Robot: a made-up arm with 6 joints. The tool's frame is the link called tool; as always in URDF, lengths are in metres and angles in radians. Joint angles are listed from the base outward. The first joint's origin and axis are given. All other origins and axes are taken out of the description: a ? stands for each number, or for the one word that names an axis. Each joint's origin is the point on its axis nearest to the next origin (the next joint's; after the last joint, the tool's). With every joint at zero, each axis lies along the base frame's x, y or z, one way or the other. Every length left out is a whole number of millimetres.
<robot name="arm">
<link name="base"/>
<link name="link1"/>
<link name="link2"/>
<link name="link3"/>
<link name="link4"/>
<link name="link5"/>
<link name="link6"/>
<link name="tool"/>
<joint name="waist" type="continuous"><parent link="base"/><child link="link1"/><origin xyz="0 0 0.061" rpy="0 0 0"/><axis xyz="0 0 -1"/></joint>
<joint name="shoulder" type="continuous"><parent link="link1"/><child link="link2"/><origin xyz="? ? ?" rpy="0 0 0"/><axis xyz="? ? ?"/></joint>
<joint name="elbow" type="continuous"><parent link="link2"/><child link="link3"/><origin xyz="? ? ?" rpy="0 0 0"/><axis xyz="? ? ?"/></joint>
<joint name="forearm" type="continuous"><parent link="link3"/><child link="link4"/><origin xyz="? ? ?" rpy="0 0 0"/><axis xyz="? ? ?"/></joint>
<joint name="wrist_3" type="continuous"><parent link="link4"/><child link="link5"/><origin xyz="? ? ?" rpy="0 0 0"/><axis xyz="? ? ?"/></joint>
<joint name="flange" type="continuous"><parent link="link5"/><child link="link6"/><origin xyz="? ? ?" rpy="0 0 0"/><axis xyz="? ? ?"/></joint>
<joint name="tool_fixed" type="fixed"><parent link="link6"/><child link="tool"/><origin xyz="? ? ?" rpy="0 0 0"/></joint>
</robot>
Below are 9 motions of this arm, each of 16 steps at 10 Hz.
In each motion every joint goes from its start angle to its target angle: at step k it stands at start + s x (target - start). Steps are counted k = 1, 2, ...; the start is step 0. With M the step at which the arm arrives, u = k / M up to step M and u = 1 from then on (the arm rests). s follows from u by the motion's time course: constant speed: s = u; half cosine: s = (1 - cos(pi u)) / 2; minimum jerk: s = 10 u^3 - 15 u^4 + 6 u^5.
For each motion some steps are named. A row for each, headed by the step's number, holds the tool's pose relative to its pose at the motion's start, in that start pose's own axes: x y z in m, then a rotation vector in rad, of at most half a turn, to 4 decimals.
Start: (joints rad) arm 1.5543 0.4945 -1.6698 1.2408 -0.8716 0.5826
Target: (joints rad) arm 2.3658 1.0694 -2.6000 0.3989 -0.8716 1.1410
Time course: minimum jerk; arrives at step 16
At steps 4, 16:
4: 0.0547 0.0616 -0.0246 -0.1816 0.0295 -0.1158
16: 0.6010 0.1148 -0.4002 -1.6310 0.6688 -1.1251

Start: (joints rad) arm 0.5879 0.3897 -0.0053 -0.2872 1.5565 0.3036
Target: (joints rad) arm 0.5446 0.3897 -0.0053 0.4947 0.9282 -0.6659
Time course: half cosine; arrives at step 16
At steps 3, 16:
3: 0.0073 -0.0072 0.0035 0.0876 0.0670 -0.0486
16: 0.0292 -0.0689 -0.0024 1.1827 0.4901 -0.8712

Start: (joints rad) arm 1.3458 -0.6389 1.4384 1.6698 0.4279 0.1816
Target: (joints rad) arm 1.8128 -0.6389 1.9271 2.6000 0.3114 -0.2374
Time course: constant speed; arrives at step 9
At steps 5, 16:
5: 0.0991 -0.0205 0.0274 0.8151 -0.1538 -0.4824
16: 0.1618 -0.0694 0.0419 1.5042 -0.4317 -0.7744

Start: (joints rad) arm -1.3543 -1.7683 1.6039 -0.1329 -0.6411 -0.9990
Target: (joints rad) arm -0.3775 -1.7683 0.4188 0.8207 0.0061 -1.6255
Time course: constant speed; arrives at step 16
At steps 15, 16:
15: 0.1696 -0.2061 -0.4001 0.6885 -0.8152 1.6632
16: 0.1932 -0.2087 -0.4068 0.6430 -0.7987 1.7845

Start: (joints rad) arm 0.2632 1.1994 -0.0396 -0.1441 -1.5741 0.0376
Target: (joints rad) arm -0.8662 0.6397 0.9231 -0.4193 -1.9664 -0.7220
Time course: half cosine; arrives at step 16
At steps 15, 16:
15: 0.0780 0.1621 0.2709 0.5322 0.0987 -1.5733
16: 0.0795 0.1644 0.2734 0.5386 0.0918 -1.5897

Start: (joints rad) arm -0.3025 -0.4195 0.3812 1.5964 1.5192 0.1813
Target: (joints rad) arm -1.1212 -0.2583 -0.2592 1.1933 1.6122 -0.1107
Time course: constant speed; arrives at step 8
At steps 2, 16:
2: 0.0682 -0.0331 0.0285 0.1938 0.1637 0.1100
16: 0.3316 -0.1302 -0.0444 0.8615 0.6173 0.1749

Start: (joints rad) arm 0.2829 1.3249 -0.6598 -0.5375 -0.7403 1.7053
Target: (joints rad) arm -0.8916 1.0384 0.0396 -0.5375 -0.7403 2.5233
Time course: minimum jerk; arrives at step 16
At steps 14, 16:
14: 0.1314 -0.0529 -0.2542 -2.0192 0.0300 -0.0808
16: 0.1331 -0.0577 -0.2566 -2.0520 0.0352 -0.0797

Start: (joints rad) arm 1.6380 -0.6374 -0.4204 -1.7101 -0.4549 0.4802
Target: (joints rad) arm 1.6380 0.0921 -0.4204 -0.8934 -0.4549 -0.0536
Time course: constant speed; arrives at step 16
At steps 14, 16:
14: 0.2490 -0.3843 -0.0461 0.7754 -0.0786 0.9024
16: 0.3061 -0.4220 -0.0414 0.8687 -0.0156 1.0404

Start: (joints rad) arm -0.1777 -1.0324 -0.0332 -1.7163 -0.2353 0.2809
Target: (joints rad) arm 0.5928 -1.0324 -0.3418 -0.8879 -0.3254 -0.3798
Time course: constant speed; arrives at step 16
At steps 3, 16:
3: -0.0330 -0.0405 0.0471 0.1626 0.0947 -0.0252
16: -0.1427 -0.1170 0.2572 0.8353 0.2554 -0.3290

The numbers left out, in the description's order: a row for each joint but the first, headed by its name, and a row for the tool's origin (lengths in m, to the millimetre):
shoulder: xyz 0.05 -0.158 0, axis 0 1 0
elbow: xyz -0.287 0 -0.11, axis 0 1 0
forearm: xyz -0.153 0 0.324, axis 1 0 0
wrist_3: xyz 0 0.099 0.011, axis 0 -1 0
flange: xyz -0.083 0 -0.111, axis -1 0 0
tool: xyz 0 -0.015 0.112

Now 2 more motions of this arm.
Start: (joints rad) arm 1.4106 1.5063 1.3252 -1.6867 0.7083 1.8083
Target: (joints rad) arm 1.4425 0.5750 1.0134 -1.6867 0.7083 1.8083
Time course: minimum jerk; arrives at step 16
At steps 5, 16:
5: 0.0219 0.0096 0.0265 -0.1432 0.1611 0.0603
16: 0.1663 0.1079 0.0945 -0.7840 0.9013 0.3453

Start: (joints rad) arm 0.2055 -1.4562 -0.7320 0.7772 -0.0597 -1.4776
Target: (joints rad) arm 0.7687 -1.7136 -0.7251 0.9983 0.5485 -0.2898
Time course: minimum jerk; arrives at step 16
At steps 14, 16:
14: -0.0343 0.0520 0.0322 -1.2172 0.0805 0.6811
16: -0.0354 0.0527 0.0324 -1.2328 0.0770 0.6930

